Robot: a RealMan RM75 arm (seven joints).
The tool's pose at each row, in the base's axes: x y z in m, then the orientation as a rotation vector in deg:
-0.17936 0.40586 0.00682 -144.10 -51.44 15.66
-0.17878 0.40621 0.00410 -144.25 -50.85 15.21
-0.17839 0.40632 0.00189 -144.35 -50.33 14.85
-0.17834 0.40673 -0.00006 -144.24 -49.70 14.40
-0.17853 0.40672 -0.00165 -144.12 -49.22 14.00
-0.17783 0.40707 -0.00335 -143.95 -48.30 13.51
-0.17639 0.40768 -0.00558 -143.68 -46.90 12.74
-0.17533 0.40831 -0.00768 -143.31 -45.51 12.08
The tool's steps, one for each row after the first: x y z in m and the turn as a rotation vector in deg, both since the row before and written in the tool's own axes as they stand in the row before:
0.00076 0.00138 0.00232 -0.01 0.43 0.34
0.00044 0.00119 0.00185 0.02 0.36 0.30
0.00035 0.00068 0.00184 0.23 0.49 0.29
-0.00012 0.00067 0.00145 0.20 0.42 0.20
0.00080 0.00095 0.00140 0.37 0.61 0.46
0.00154 0.00142 0.00174 0.55 0.94 0.69
0.00123 0.00115 0.00176 0.65 0.88 0.68

